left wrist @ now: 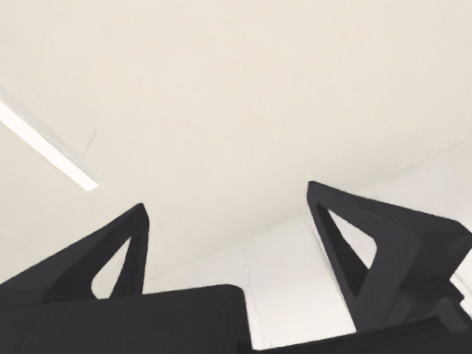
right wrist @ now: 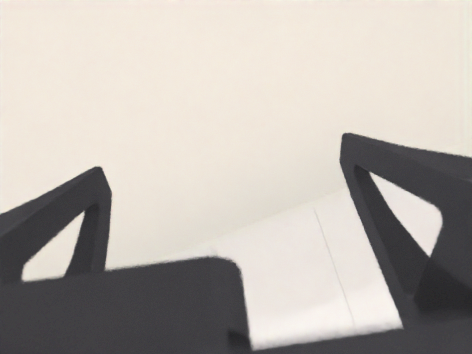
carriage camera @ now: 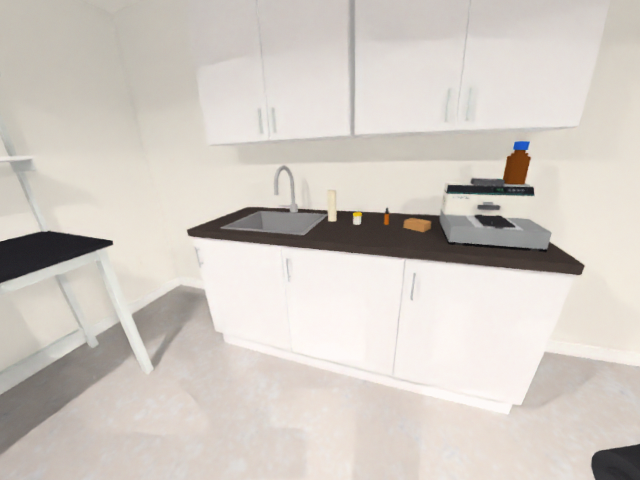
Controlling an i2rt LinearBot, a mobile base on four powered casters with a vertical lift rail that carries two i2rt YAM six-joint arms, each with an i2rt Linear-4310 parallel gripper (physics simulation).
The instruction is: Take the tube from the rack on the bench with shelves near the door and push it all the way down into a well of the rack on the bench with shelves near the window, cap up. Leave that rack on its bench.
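Frame: origin at the left arm's base, x left, y back, z up, level; centimetres.
Seen in the pictures: left gripper, fingertip midpoint: (left wrist: 227,200); right gripper, fingertip midpoint: (right wrist: 224,163).
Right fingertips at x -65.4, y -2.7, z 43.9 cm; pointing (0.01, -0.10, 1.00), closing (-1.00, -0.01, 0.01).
Note:
A point is followed by its place in that frame.
The tube and the two racks do not show in these views. Part of a black-topped bench (carriage camera: 56,245) {x 103.5, y -104.7, z 4.0 cm} with white legs and a bit of a white shelf (carriage camera: 15,159) {x 121.3, y -117.2, z 48.1 cm} shows at the left edge of the carriage camera view; I cannot tell which of the two benches it is. My left gripper (left wrist: 227,200) {x -0.9, y -3.3, z 44.0 cm} is open and empty, tilted up towards the ceiling. My right gripper (right wrist: 224,163) {x -65.4, y -2.7, z 43.9 cm} is also open and empty, tilted up. A dark part of my right arm shows in the bottom right corner of the carriage camera view.
A white cabinet counter with a dark top (carriage camera: 356,242) {x -51.4, y -90.3, z 3.6 cm} stands ahead. It carries a sink (carriage camera: 276,222) {x -5.6, y -154.0, z -3.4 cm}, small containers, a brown block (carriage camera: 417,224) {x -84.2, y -102.4, z 6.9 cm} and a grey-white machine (carriage camera: 493,229) {x -104.6, y -77.7, z 11.4 cm}. A brown bottle (carriage camera: 516,167) {x -123.2, y -94.5, z 33.9 cm} with a blue cap shows above the machine. White wall cabinets (carriage camera: 403,67) {x -75.1, y -111.4, z 76.8 cm} hang above.

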